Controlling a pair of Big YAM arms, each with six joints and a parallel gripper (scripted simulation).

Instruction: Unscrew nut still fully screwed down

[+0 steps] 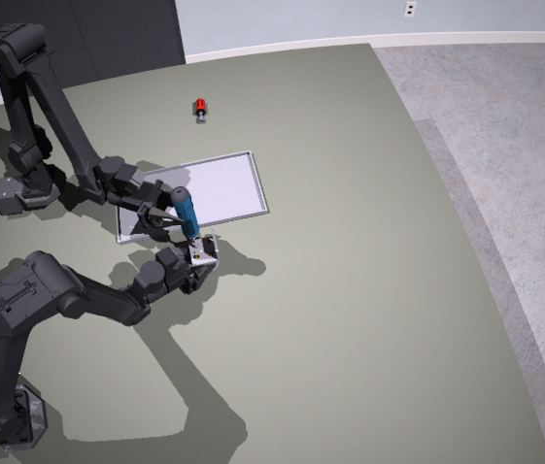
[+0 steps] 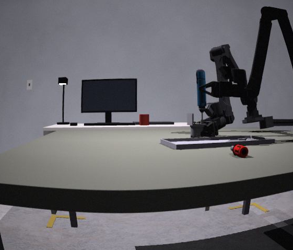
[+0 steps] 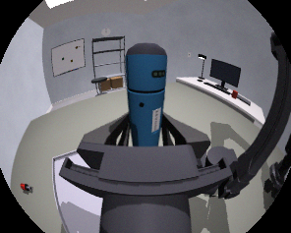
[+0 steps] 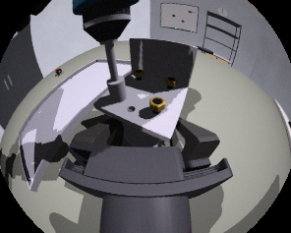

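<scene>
Right now my right hand is 50 mm below the bracket. Also, from my right hand: socket tip: 60 mm above, 20 mm to the left, 20 mm behind; short red-handled tool: 540 mm to the left, 10 mm below, 10 mm ahead; shallow white tray: 210 mm to the left, 50 mm behind, 20 mm below.
</scene>
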